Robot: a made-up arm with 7 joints. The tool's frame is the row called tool.
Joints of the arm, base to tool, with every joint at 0 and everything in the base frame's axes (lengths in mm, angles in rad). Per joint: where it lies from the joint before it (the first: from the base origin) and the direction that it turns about. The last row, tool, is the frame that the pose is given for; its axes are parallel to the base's.
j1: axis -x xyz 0 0 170.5
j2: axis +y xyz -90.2 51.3 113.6
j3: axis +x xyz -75.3 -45.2 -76
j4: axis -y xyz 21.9 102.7 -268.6
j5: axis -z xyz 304 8.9 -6.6
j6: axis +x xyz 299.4 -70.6 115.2
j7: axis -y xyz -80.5 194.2 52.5
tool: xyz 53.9 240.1 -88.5
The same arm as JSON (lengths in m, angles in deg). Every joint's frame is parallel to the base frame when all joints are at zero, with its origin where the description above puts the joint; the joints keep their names.
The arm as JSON. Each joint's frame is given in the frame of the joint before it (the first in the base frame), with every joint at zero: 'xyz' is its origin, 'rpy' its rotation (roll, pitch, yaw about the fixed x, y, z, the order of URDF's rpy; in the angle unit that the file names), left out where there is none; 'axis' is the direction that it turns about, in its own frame. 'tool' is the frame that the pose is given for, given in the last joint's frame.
{"units": {"length": "m", "angle": "deg"}, "joints": [{"name": "j1", "type": "revolute", "origin": {"xyz": [0.0, 0.0, 0.1705]}, "axis": [-1.0, 0.0, 0.0]}, {"name": "j2", "type": "revolute", "origin": {"xyz": [-0.0902, 0.0513, 0.1136]}, "axis": [0.0, 1.0, 0.0]}, {"name": "j3", "type": "revolute", "origin": {"xyz": [-0.0753, -0.0452, -0.076]}, "axis": [1.0, 0.0, 0.0]}, {"name": "j4", "type": "revolute", "origin": {"xyz": [0.0219, 0.1027, -0.2686]}, "axis": [0.0, -1.0, 0.0]}, {"name": "j5", "type": "revolute", "origin": {"xyz": [0.304, 0.0089, -0.0066]}, "axis": [0.0, 0.0, -1.0]}, {"name": "j6", "type": "revolute", "origin": {"xyz": [0.2994, -0.0706, 0.1152]}, "axis": [1.0, 0.0, 0.0]}, {"name": "j7", "type": "revolute", "origin": {"xyz": [-0.0805, 0.1942, 0.0525]}, "axis": [0.0, -1.0, 0.0]}], "tool": {"origin": {"xyz": [0.0539, 0.2401, -0.0885]}}}
